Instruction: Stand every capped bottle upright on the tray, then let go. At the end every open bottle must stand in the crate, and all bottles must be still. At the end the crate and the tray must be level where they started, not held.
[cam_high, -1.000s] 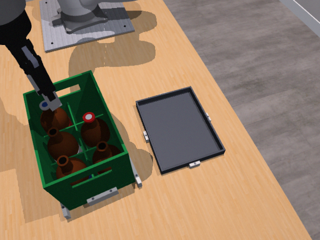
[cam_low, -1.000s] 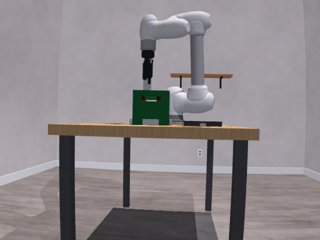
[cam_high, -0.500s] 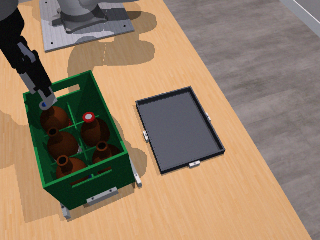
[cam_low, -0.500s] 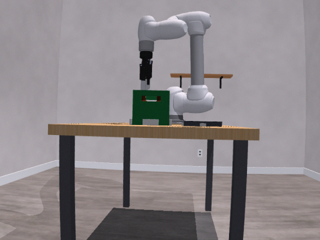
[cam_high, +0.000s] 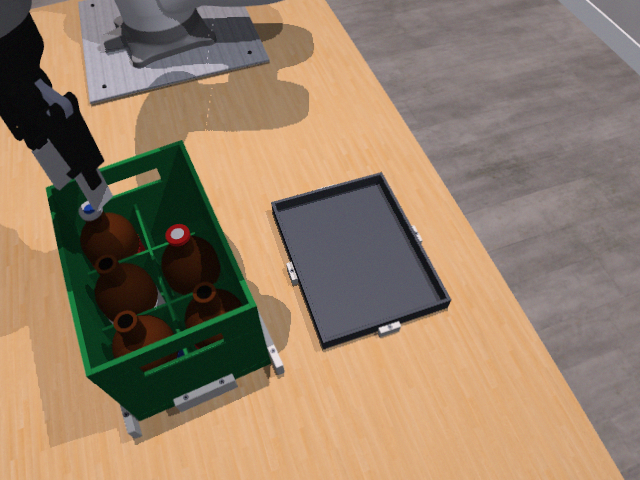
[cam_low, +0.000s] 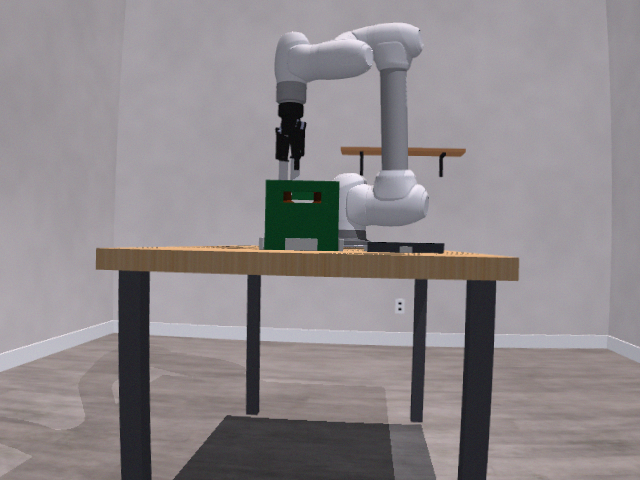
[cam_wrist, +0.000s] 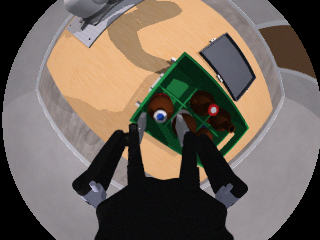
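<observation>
My gripper is now 140 mm above the green crate, 90 mm short of it and 40 mm to the right of it. The rest, counted from my hand: dark tray (310 mm to the left, 210 mm below, 130 mm ahead).
</observation>
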